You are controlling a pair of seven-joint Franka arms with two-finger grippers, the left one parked.
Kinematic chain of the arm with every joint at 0, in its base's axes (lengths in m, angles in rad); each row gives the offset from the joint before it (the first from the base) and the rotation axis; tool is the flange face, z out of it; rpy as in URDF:
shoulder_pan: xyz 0 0 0.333 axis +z
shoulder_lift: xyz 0 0 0 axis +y
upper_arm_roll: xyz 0 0 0.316 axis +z
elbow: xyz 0.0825 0 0 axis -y
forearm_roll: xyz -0.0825 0 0.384 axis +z
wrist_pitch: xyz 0 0 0 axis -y
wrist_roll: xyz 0.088 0 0 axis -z
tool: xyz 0 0 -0.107 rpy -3.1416 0 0
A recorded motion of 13 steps. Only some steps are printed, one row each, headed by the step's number.
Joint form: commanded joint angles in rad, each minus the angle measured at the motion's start. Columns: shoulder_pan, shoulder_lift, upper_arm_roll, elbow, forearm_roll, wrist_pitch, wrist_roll.
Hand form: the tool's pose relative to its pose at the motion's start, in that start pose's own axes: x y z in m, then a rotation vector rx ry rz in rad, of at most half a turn. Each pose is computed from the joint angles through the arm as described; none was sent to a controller.
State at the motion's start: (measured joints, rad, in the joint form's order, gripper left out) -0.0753 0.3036 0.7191 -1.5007 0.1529 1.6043 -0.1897
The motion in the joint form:
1: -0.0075 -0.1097 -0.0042 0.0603 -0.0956 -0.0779 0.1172
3: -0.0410 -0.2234 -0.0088 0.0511 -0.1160 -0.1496 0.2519
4: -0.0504 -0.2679 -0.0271 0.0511 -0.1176 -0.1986 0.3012
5: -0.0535 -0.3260 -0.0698 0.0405 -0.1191 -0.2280 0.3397
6: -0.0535 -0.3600 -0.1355 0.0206 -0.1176 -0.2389 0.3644
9: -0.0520 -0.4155 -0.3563 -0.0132 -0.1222 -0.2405 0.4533
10: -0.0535 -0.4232 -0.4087 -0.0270 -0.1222 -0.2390 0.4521
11: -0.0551 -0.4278 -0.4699 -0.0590 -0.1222 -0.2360 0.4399
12: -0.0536 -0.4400 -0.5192 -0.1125 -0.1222 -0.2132 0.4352
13: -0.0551 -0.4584 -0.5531 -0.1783 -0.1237 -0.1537 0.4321
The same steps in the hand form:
1: -0.0287 -0.0264 -0.0649 -0.1742 0.0439 0.1070
3: -0.0642 -0.0451 -0.0993 -0.2642 0.0624 0.2751
4: -0.0821 -0.0481 -0.1127 -0.2910 0.0574 0.3537
5: -0.1038 -0.0469 -0.1302 -0.3245 0.0753 0.4383
6: -0.1227 -0.0264 -0.1425 -0.3336 0.0889 0.5293
9: -0.1871 0.0537 -0.1841 -0.3233 0.1636 0.8323
10: -0.2045 0.0749 -0.1897 -0.3137 0.1701 0.8845
11: -0.2247 0.1036 -0.1878 -0.2960 0.1576 0.9377
12: -0.2409 0.1268 -0.1788 -0.2818 0.1490 0.9833
13: -0.2524 0.1459 -0.1683 -0.2802 0.1679 1.0147

